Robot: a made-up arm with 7 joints. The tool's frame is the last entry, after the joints.
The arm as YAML. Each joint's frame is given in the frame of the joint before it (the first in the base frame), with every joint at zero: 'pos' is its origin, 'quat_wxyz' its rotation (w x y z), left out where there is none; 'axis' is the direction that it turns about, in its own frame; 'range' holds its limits. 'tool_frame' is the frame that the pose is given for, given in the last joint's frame.
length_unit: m
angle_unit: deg
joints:
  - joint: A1
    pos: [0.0, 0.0, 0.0]
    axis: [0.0, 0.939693, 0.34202]
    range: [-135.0, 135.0]
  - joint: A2
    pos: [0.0, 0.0, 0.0]
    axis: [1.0, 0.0, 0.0]
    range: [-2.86, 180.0]
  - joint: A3
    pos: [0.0, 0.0, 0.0]
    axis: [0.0, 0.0, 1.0]
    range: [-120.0, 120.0]
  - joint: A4
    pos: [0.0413, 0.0, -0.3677]
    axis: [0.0, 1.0, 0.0]
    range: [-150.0, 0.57]
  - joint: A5
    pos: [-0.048, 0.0, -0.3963]
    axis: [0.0, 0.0, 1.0]
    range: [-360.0, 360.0]
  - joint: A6
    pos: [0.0, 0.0, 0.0]
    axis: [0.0, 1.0, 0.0]
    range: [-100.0, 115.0]
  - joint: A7
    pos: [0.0, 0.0, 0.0]
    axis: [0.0, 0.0, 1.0]
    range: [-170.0, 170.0]
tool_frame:
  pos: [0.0, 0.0, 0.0]
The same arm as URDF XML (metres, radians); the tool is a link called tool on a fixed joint. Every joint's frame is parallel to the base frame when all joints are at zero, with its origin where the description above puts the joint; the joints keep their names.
<robot name="arm">
<joint name="tool_fixed" type="fixed"><parent link="link7"/><child link="tool"/><origin xyz="0 0 0" rpy="0 0 0"/></joint>
<joint name="A7" type="revolute"><parent link="link6"/><child link="link7"/><origin xyz="0 0 0" rpy="0 0 0"/><axis xyz="0 0 1"/><limit lower="-2.9671" upper="2.9671"/></joint>
<joint name="A6" type="revolute"><parent link="link5"/><child link="link6"/><origin xyz="0 0 0" rpy="0 0 0"/><axis xyz="0 1 0"/><limit lower="-1.7453" upper="2.0071"/></joint>
<joint name="A5" type="revolute"><parent link="link4"/><child link="link5"/><origin xyz="-0.048 0 -0.3963" rpy="0 0 0"/><axis xyz="0 0 1"/><limit lower="-6.2832" upper="6.2832"/></joint>
<joint name="A4" type="revolute"><parent link="link3"/><child link="link4"/><origin xyz="0.0413 0 -0.3677" rpy="0 0 0"/><axis xyz="0 1 0"/><limit lower="-2.618" upper="0.0099"/></joint>
<joint name="A3" type="revolute"><parent link="link2"/><child link="link3"/><origin xyz="0 0 0" rpy="0 0 0"/><axis xyz="0 0 1"/><limit lower="-2.0944" upper="2.0944"/></joint>
<joint name="A2" type="revolute"><parent link="link1"/><child link="link2"/><origin xyz="0 0 0" rpy="0 0 0"/><axis xyz="1 0 0"/><limit lower="-0.0499" upper="3.1416"/></joint>
<joint name="A1" type="revolute"><parent link="base"/><child link="link1"/><origin xyz="0 0 0" rpy="0 0 0"/><axis xyz="0 0.9397 0.342"/><limit lower="-2.3562" upper="2.3562"/></joint>
<link name="base"/>
<link name="link1"/>
<link name="link2"/>
<link name="link3"/>
<link name="link4"/>
<link name="link5"/>
<link name="link6"/>
<link name="link7"/>
<link name="tool"/>
</robot>

